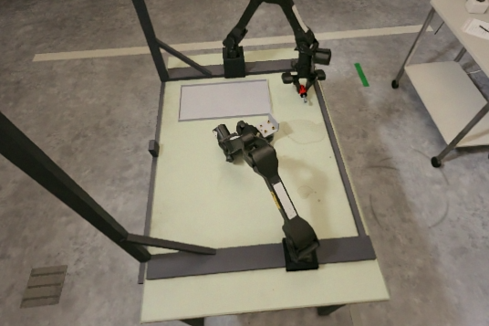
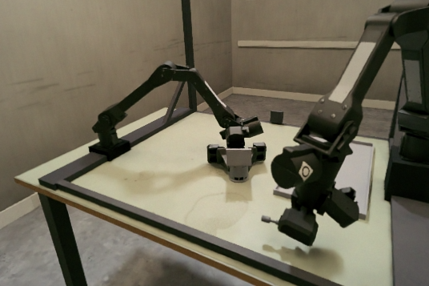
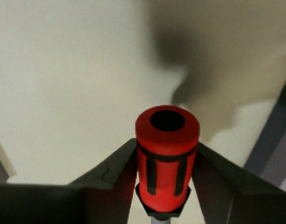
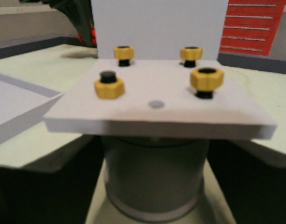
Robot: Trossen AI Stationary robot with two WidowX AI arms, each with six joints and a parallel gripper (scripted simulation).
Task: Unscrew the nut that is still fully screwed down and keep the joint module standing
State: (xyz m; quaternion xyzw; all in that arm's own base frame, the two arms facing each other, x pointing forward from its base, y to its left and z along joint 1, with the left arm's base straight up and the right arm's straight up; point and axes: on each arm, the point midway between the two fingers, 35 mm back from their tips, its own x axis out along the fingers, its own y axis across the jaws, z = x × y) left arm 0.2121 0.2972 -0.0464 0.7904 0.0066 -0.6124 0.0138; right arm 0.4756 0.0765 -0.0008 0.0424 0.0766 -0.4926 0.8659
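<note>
Right now my right hand is 20 mm short of the grey joint module and 10 mm to the right of it. From my right hand the other things lie so: nut: 40 mm above, 10 mm to the right, 10 mm ahead; then shallow grey tray: 270 mm to the left, 100 mm behind, 30 mm below; then pale bracket: 40 mm above, 30 mm ahead, 10 mm to the left.
</note>
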